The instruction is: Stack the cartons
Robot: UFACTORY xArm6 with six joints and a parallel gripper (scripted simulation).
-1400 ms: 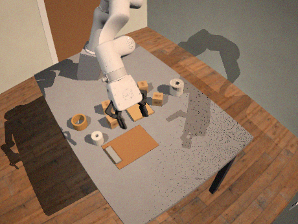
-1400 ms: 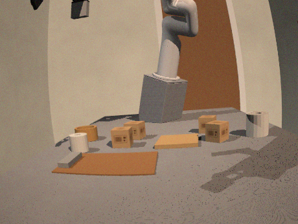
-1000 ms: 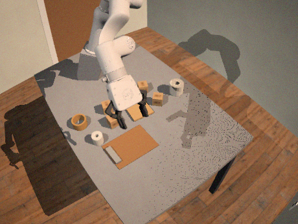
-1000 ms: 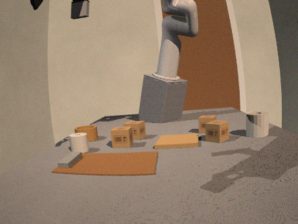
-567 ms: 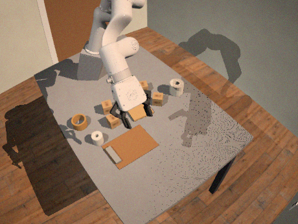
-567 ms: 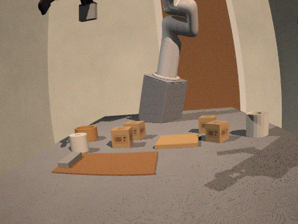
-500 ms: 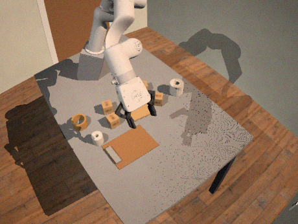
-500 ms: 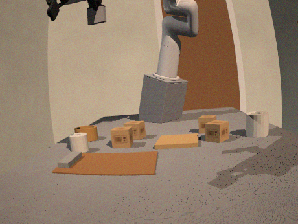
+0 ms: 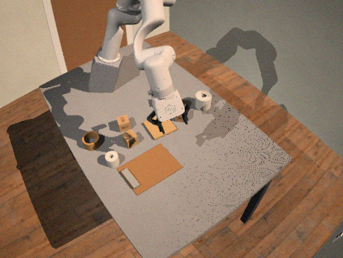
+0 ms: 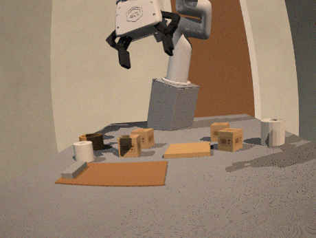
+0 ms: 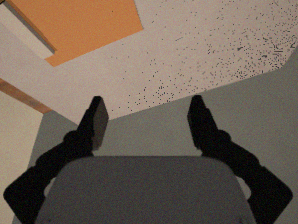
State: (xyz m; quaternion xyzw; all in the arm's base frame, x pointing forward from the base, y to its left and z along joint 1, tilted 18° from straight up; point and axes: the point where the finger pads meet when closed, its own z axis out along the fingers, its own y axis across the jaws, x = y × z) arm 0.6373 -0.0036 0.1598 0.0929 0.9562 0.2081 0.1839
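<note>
Right now the small square wooden board is 220 mm behind my hand, 40 mm to the left of it and 240 mm below it. From my hand the other things lie so: large white roll: 240 mm behind, 310 mm to the left, 210 mm below; then small white roll: 130 mm behind, 240 mm to the right, 220 mm below; then brown tape ring: 280 mm behind, 290 mm to the right, 220 mm below.
</note>
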